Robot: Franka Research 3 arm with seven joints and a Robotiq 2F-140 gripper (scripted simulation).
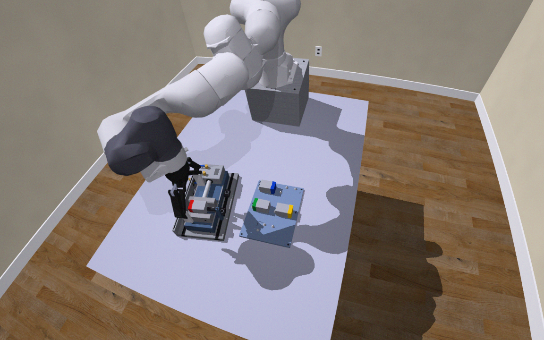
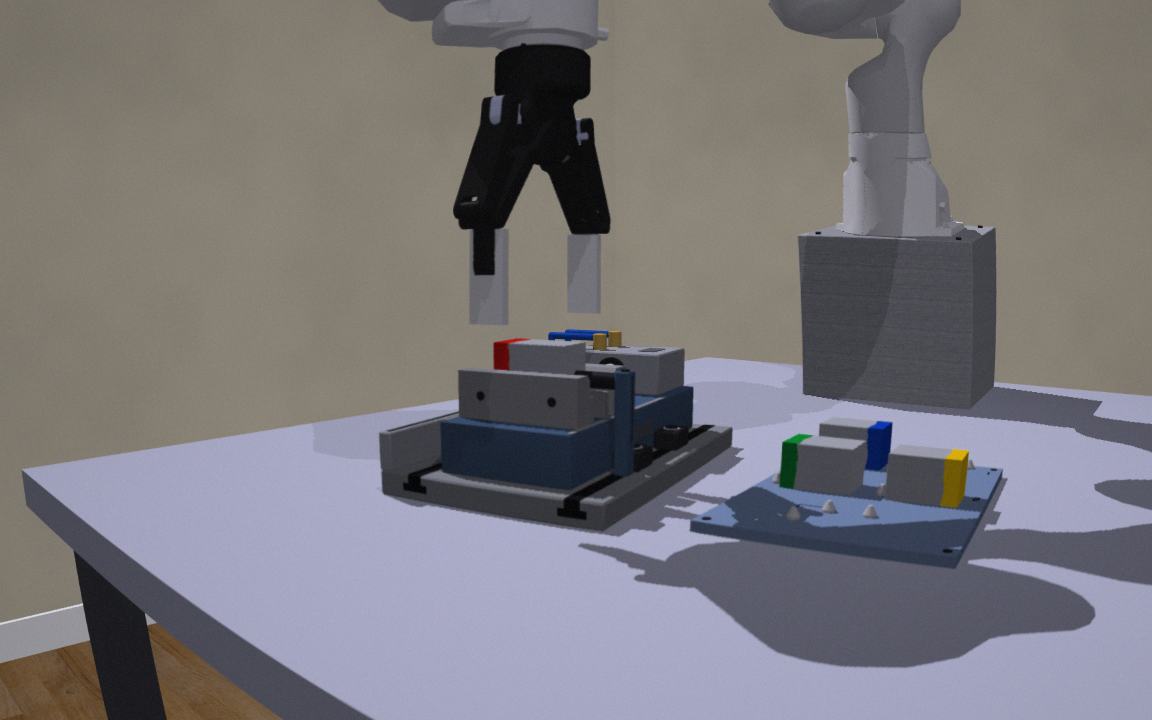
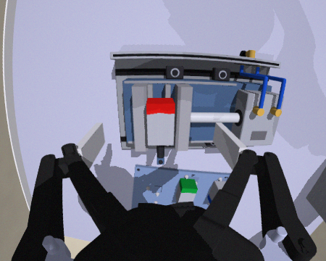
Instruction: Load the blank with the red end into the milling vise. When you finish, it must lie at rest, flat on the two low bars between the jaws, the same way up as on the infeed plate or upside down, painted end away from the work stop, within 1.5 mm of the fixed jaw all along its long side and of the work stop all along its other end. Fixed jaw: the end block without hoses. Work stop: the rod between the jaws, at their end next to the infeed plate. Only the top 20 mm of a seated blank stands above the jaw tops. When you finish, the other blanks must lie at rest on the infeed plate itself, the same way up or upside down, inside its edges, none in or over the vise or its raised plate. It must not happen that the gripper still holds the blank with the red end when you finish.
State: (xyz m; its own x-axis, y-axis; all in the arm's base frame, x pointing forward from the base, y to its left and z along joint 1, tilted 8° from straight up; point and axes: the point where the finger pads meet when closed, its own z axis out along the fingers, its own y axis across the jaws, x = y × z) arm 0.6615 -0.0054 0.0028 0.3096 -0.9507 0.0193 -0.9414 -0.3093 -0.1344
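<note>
Now: the red-ended blank 50 mm below my hand. Also, from my hand: hosed end block: 160 mm behind, 50 mm to the right, 70 mm below; fixed jaw: 30 mm ahead, 10 mm to the left, 70 mm below; blue work stop rod: 20 mm behind, 60 mm to the left, 80 mm below.
</note>
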